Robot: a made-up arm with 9 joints. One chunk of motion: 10 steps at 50 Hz.
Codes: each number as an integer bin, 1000 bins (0 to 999) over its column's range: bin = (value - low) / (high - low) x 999, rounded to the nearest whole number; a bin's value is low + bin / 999 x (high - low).
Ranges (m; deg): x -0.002..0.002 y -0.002..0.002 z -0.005..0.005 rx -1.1..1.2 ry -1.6..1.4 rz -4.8..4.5
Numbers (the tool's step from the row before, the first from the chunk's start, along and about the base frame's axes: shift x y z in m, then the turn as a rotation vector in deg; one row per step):
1: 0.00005 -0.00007 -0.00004 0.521 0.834 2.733
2: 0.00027 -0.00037 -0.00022 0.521 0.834 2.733
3: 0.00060 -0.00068 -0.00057 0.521 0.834 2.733
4: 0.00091 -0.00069 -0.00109 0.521 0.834 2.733
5: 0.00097 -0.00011 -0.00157 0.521 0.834 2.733
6: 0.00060 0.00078 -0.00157 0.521 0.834 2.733
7: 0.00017 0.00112 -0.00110 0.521 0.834 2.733
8: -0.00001 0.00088 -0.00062 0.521 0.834 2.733
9: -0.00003 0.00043 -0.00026 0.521 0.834 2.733
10: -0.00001 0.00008 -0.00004 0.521 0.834 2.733
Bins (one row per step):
1: 512 482 496 704 811 809
2: 567 407 478 704 811 809
3: 649 330 443 704 811 809
4: 727 327 391 704 811 809
5: 742 472 343 704 811 809
6: 649 694 343 704 811 809
7: 542 779 390 704 811 809
8: 497 719 438 704 811 809
9: 492 607 474 704 811 809
10: 497 519 496 704 811 809

